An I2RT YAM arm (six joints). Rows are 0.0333 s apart.
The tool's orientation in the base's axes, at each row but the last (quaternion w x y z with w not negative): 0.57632, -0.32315, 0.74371, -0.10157; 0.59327, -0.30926, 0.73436, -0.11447; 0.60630, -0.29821, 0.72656, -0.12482; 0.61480, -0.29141, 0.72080, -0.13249; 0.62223, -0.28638, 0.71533, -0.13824
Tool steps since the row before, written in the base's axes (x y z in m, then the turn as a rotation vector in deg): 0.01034, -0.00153, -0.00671, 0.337, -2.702, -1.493; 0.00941, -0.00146, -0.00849, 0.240, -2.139, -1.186; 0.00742, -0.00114, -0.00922, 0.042, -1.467, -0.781; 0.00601, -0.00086, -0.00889, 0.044, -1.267, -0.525; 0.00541, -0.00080, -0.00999, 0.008, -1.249, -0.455
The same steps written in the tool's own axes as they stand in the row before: 0.00491, -0.00143, 0.01132, 2.754, -1.423, 0.183; 0.00667, 0.00040, 0.01087, 2.186, -1.116, 0.121; 0.00746, 0.00201, 0.00904, 1.484, -0.748, -0.042; 0.00725, 0.00265, 0.00750, 1.160, -0.730, -0.060; 0.00823, 0.00361, 0.00699, 1.095, -0.746, -0.105
